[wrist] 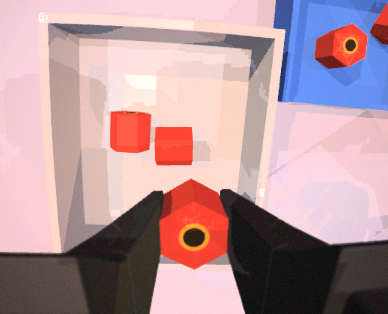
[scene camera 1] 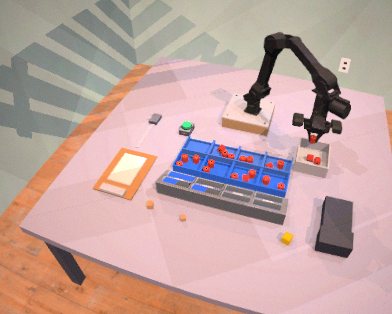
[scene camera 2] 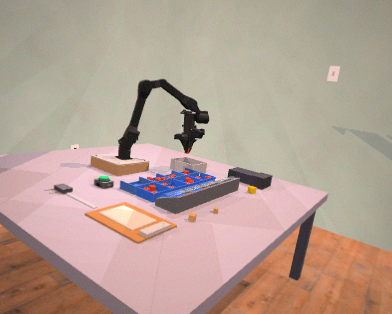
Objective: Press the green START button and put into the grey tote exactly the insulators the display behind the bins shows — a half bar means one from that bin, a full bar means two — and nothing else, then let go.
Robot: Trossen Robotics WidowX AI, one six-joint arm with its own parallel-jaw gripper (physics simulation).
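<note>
My gripper [scene camera 1: 313, 136] [scene camera 2: 187, 149] [wrist: 191, 199] is shut on a red insulator [scene camera 1: 313, 140] [scene camera 2: 187, 152] [wrist: 194, 222], held above the near part of the grey tote [scene camera 1: 312, 171] [scene camera 2: 186, 167] [wrist: 160, 26] in the wrist view. Two red insulators [scene camera 1: 310, 158] [wrist: 130, 132] lie side by side on the tote floor. The blue bins [scene camera 1: 197, 146] [scene camera 2: 131, 187] [wrist: 300, 92] hold several red insulators; the back-left bin looks empty. The display [scene camera 1: 220, 200] [scene camera 2: 200, 198] shows blue bars in its two left panels; the two right panels look grey. The green START button [scene camera 1: 186, 125] [scene camera 2: 104, 178] stands left of the arm base.
A black block [scene camera 1: 335, 227] [scene camera 2: 250, 177] lies right of the display. A yellow cube [scene camera 1: 286, 238] [scene camera 2: 252, 190] and two small orange cubes [scene camera 1: 150, 204] [scene camera 2: 192, 217] lie in front. An orange-framed board [scene camera 1: 145, 167] [scene camera 2: 100, 215] and a dark grey tool [scene camera 1: 155, 118] [scene camera 2: 63, 188] lie left.
</note>
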